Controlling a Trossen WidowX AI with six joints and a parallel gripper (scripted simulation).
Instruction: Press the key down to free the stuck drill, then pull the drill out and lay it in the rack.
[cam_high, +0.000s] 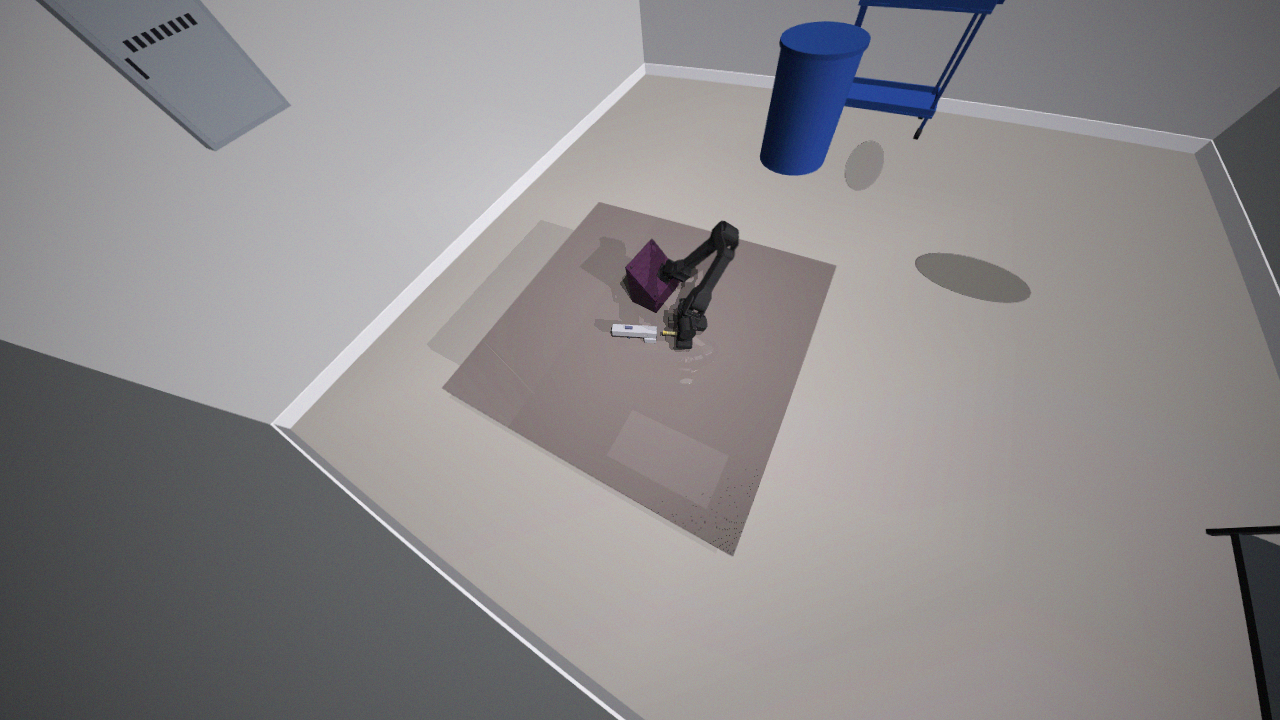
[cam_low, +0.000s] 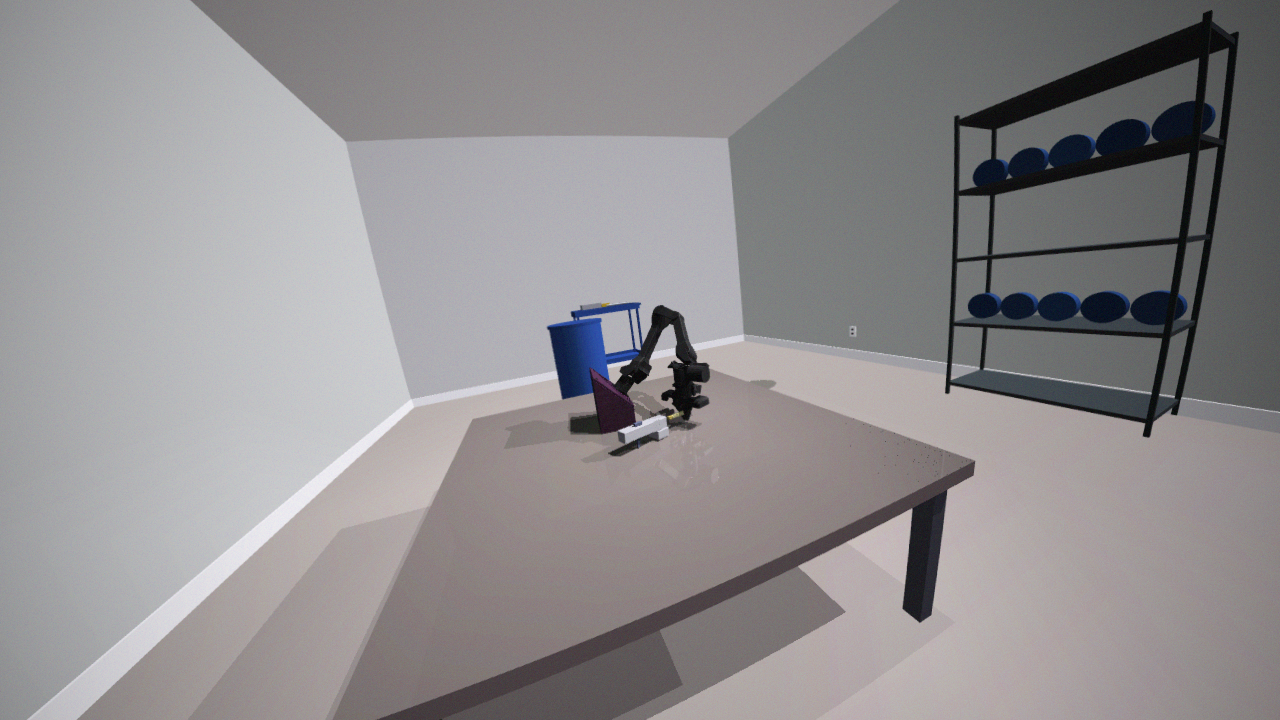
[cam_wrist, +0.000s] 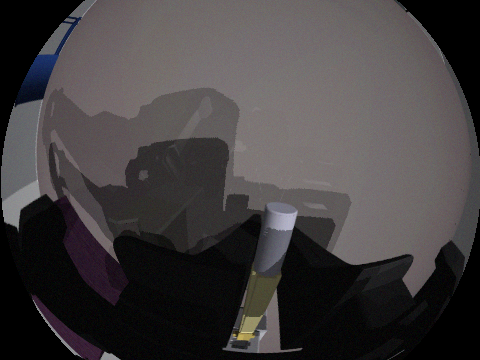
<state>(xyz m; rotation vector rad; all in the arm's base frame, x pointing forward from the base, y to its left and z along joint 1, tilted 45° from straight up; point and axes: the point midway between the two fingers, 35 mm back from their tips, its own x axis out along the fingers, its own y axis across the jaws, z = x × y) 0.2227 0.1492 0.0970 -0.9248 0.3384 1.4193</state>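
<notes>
Right now my gripper tip is 10 mm short of the drill, 40 mm to the left of it and 40 mm below it. Also, from my gripper tip: blue key: 70 mm ahead, 220 mm to the right, 40 mm above; then dark rack: 60 mm behind, 60 mm to the right, 10 mm above; then light grey fixture: 60 mm ahead, 190 mm to the right, 40 mm above.
</notes>
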